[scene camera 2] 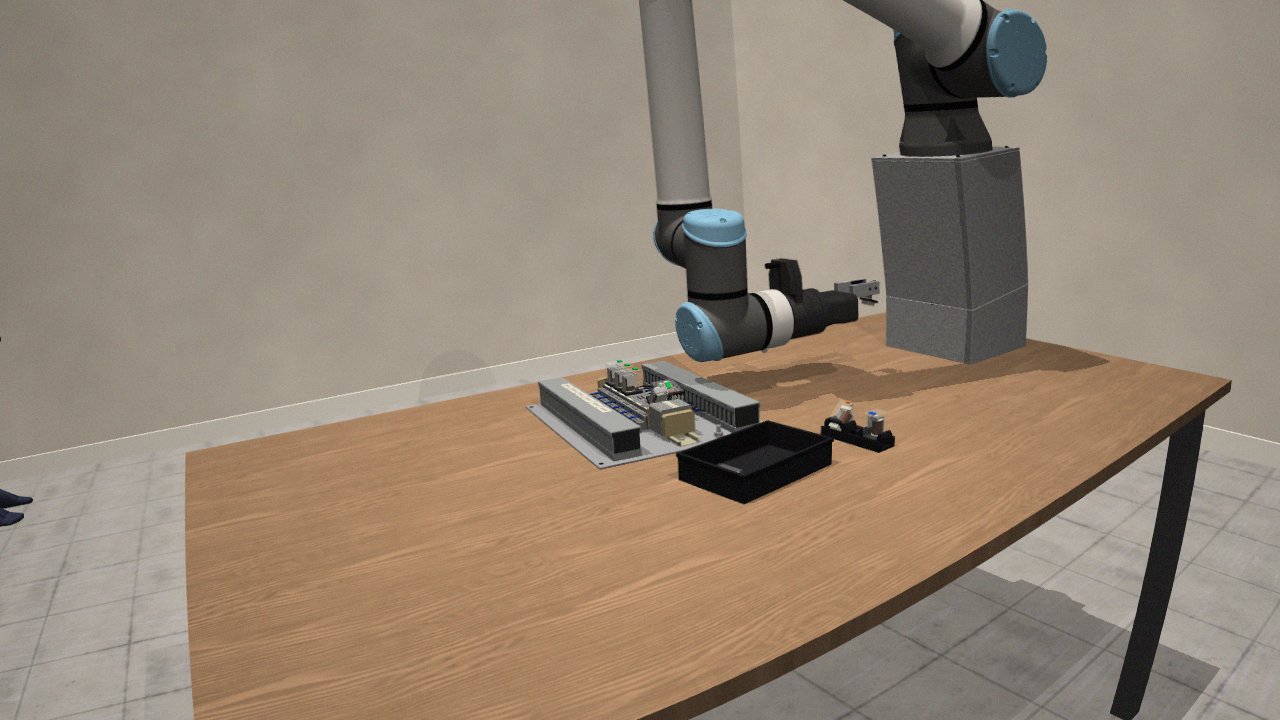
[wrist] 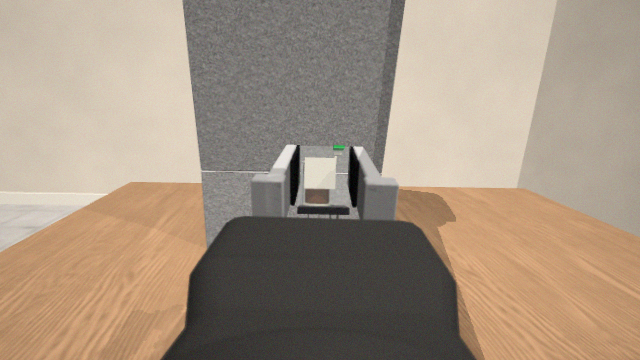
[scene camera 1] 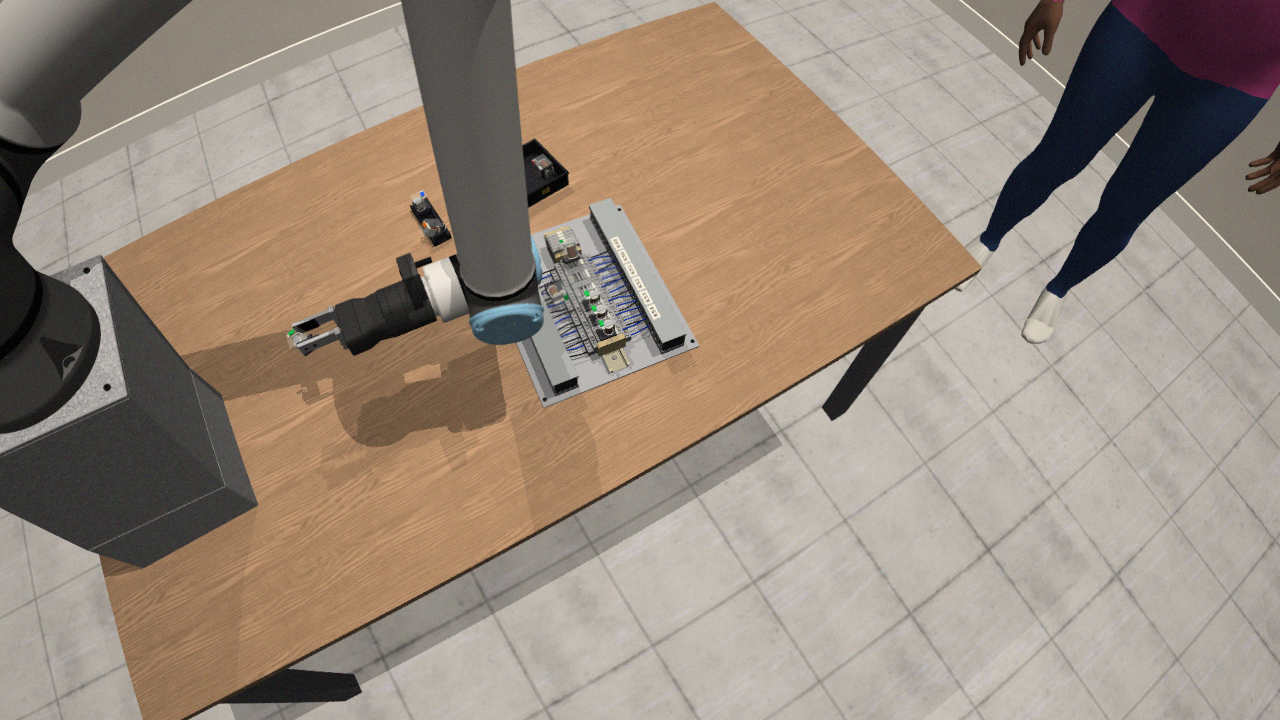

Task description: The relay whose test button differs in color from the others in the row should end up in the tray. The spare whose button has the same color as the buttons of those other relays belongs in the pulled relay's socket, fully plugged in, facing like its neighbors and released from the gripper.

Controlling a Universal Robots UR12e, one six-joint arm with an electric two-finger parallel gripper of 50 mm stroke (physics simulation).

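Frame: origin at the arm's base, x ahead, y left, z up, level; metres.
Seen in the pictures: gripper, between the fingertips: (scene camera 2: 871,286) (wrist: 324,164) (scene camera 1: 297,339); arm's base, origin of its link: (scene camera 2: 946,151) (scene camera 1: 24,357).
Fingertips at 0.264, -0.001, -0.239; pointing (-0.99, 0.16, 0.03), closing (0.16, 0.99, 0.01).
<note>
Offsets run from my fingertips to a thing's top centre, as dx, dy, dz. Level surfaces: height alone.
My gripper (scene camera 1: 315,334) (scene camera 2: 868,291) (wrist: 324,164) is shut on a clear relay {+0.003, +0.000, +0.012} (scene camera 1: 296,337) (wrist: 320,172) with a green button. It holds it sideways in the air near the robot's pedestal; black base and pins show low in the wrist view. On the panel {+0.427, -0.099, -0.147} (scene camera 1: 586,386) (scene camera 2: 608,461), several green-button relays {+0.415, -0.162, -0.088} (scene camera 1: 598,312) (scene camera 2: 621,374) stand upright, and another green-button relay (scene camera 1: 556,291) (scene camera 2: 663,390) looks tilted. The black tray {+0.458, +0.178, -0.122} (scene camera 1: 547,191) (scene camera 2: 754,477) holds a relay {+0.520, +0.183, -0.134} (scene camera 1: 541,164), button colour unclear. The spare holder {+0.285, +0.198, -0.135} (scene camera 1: 437,237) (scene camera 2: 857,437) bears a blue-button relay {+0.286, +0.230, -0.109} (scene camera 1: 419,200) (scene camera 2: 875,422) and a leaning orange-marked relay {+0.278, +0.166, -0.110} (scene camera 1: 434,227) (scene camera 2: 843,412).
The grey pedestal (scene camera 1: 134,447) (scene camera 2: 957,259) (wrist: 295,75) stands close beyond the fingertips. Two grey wire ducts {+0.517, -0.117, -0.115} (scene camera 1: 637,277) (scene camera 2: 586,425) flank the relay row. The forearm (scene camera 1: 474,152) (scene camera 2: 677,107) hides part of the tray in scene camera 1. A person (scene camera 1: 1100,134) stands beyond the table {dz -0.158} (scene camera 1: 760,179).
</note>
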